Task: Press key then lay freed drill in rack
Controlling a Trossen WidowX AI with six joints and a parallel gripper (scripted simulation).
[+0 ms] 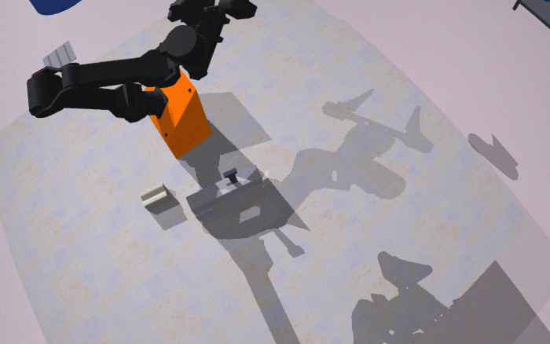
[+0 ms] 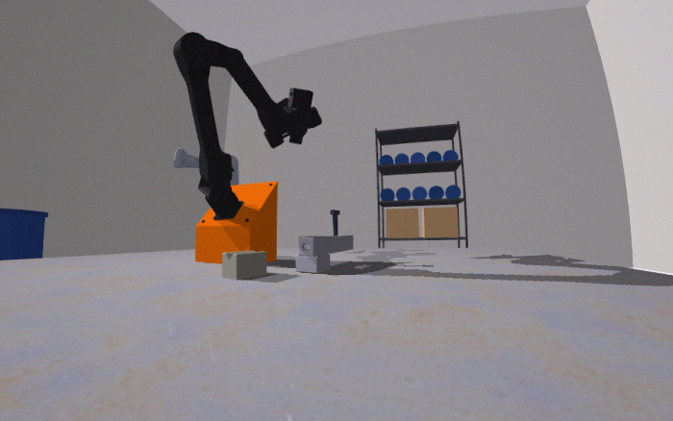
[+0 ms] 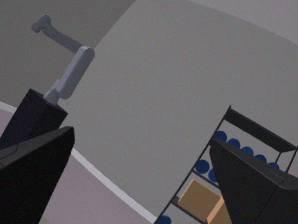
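Right now my gripper tip is 21 cm short of the dark blue key, 20 cm to the left of it and 35 cm above it. Also, from my gripper tip: cream collar (20 cm ahead, 25 cm to the right, 40 cm below); grey rack block (9 cm ahead, 38 cm to the right, 43 cm below).
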